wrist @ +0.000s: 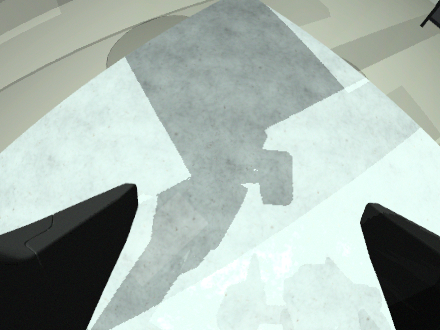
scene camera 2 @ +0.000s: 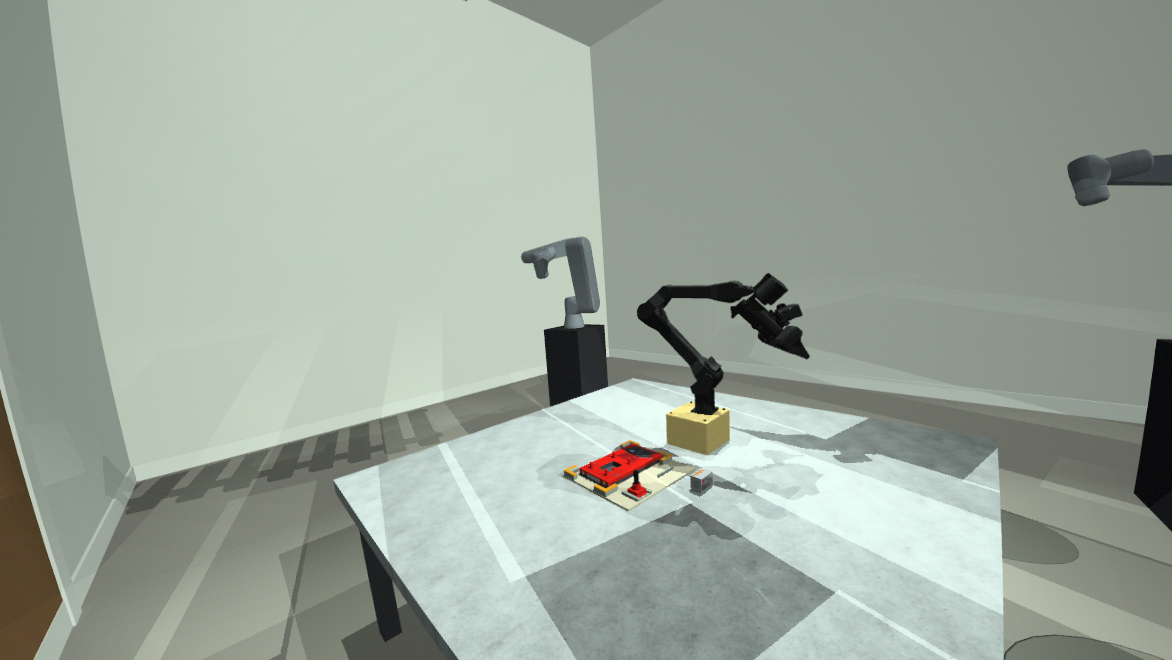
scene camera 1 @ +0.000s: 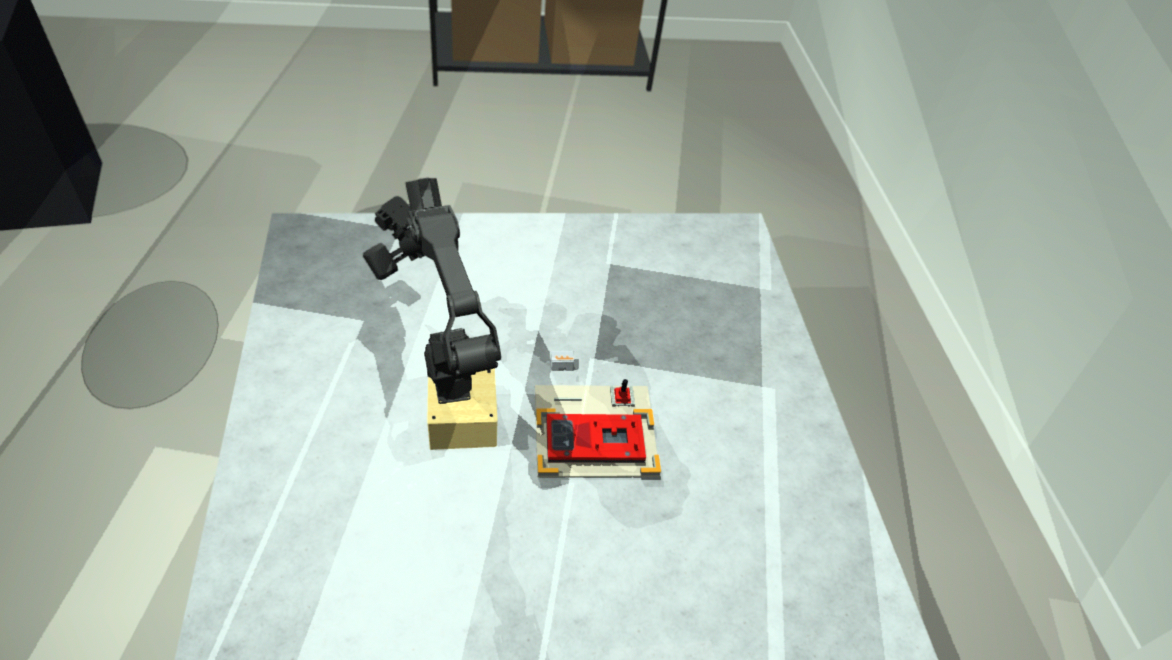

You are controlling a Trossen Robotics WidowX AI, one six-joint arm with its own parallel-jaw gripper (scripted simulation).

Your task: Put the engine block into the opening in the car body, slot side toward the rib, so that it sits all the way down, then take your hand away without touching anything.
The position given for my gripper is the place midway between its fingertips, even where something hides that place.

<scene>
My gripper (scene camera 1: 395,249) is open, holding nothing. Also in view: a red car body (scene camera 1: 581,438).
The red car body shows as well in scene camera 2 (scene camera 2: 617,467). My gripper shows as well in the wrist view (wrist: 253,205) and in scene camera 2 (scene camera 2: 801,355). The wrist view misses the red car body: it is out of frame.
</scene>
